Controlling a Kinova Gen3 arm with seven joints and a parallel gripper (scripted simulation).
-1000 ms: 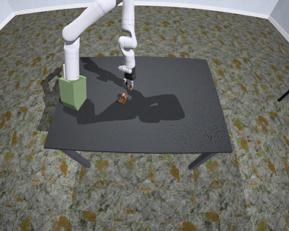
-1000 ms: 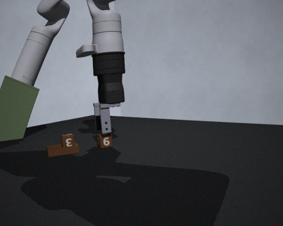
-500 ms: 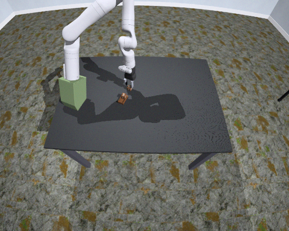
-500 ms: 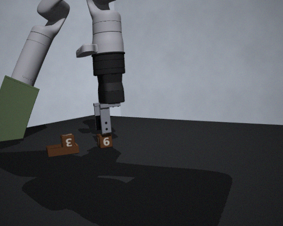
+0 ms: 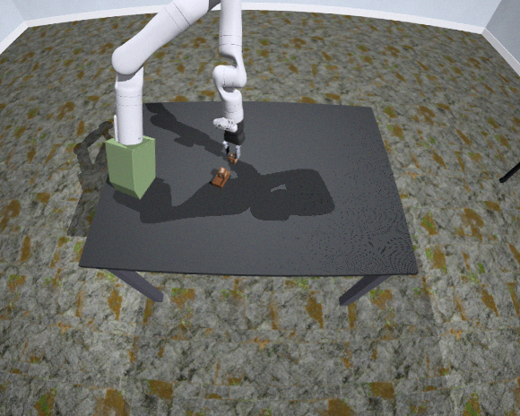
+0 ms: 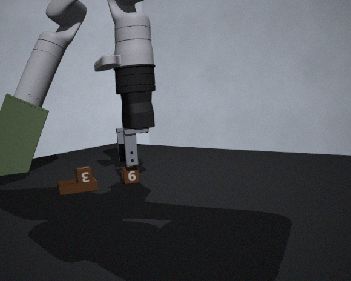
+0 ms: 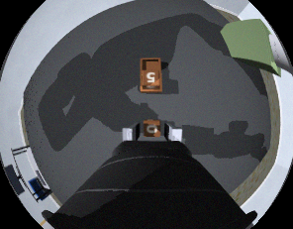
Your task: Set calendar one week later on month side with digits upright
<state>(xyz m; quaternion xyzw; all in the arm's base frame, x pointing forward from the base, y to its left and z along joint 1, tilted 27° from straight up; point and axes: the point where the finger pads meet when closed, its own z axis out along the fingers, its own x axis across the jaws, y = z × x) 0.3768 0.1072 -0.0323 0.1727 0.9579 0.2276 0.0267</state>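
Now: the cube 9 cm to the right of my hand, 3 cm below it and 3 cm behind it. The rest, counted from my hand: brown calendar tray 10 cm to the right, 5 cm below, 3 cm behind.
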